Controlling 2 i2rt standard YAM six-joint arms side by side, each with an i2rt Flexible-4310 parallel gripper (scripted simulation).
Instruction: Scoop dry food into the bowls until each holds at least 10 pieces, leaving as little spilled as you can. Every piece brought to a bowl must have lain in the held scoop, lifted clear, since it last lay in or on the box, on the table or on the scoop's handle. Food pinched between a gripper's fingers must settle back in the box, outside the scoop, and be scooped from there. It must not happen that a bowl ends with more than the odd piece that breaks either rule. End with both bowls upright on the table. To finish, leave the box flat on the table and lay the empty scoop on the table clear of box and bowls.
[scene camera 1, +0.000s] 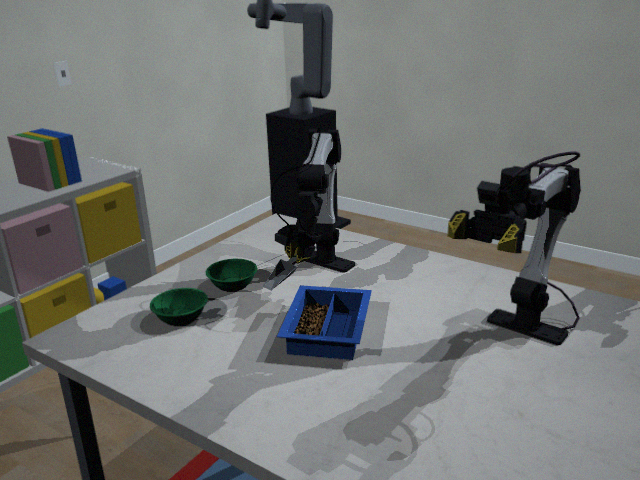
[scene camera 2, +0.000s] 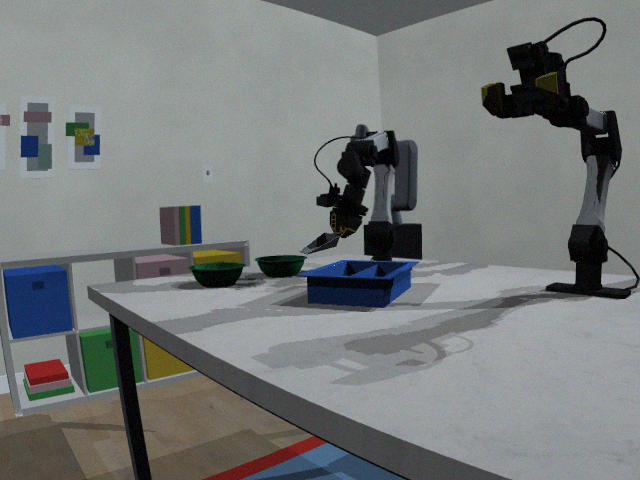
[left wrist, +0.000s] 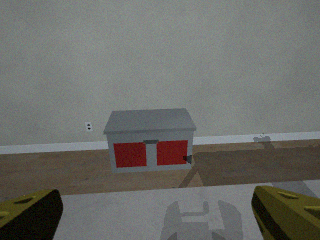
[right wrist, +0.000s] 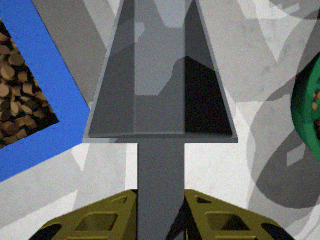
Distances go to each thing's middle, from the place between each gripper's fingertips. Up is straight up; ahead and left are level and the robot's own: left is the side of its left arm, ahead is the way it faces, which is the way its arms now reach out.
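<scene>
Grey scoop (right wrist: 159, 86), from my left hand (scene camera 2: 510, 87): 90 mm behind, 620 mm to the right, 290 mm below. Left hand: 40 mm past the blue box (scene camera 1: 341, 320), 430 mm to the left of it, 360 mm above it.
Blue box, from my right hand: 19 cm to the left, 9 cm below, 9 cm ahead. Grey scoop, from my right hand: 4 cm ahead, 2 cm below.
</scene>
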